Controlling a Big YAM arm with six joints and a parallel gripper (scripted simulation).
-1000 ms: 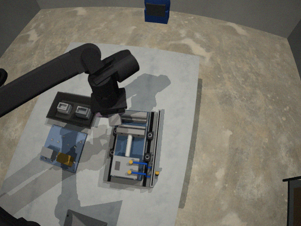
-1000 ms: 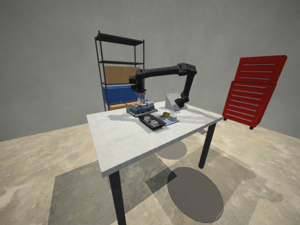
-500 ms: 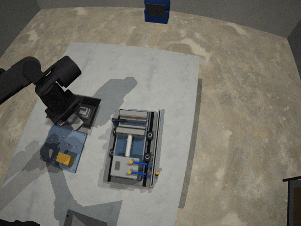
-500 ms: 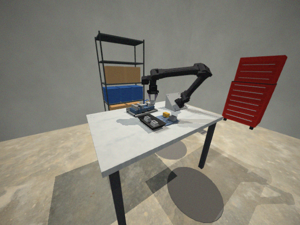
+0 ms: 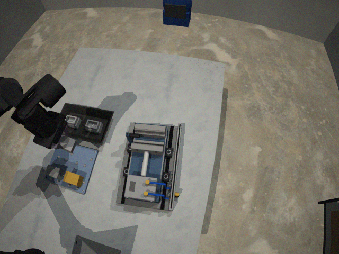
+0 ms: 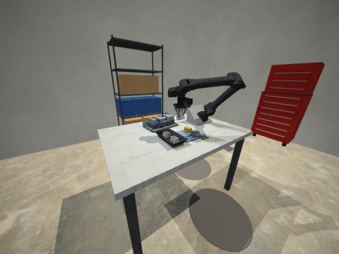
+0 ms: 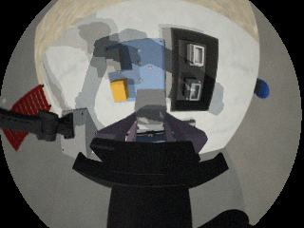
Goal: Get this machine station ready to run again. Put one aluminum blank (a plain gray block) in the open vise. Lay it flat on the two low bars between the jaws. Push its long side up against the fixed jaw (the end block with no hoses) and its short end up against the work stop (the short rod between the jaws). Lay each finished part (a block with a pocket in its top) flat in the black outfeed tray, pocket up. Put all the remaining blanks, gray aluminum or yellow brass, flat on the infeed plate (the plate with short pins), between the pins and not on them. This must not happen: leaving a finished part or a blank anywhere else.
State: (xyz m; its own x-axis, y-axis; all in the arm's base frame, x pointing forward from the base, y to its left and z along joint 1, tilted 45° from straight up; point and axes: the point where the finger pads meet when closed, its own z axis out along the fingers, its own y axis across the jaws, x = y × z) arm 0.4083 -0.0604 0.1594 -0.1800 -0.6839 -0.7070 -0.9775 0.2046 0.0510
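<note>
Now: hand 2 cm above the gray aluminum blank. Round my hand: blue vise (25 cm to the right, 13 cm below); then pale rod (2 cm behind, 25 cm to the right, 9 cm below); then brass blank (9 cm behind, 1 cm to the left, 14 cm below).
</note>
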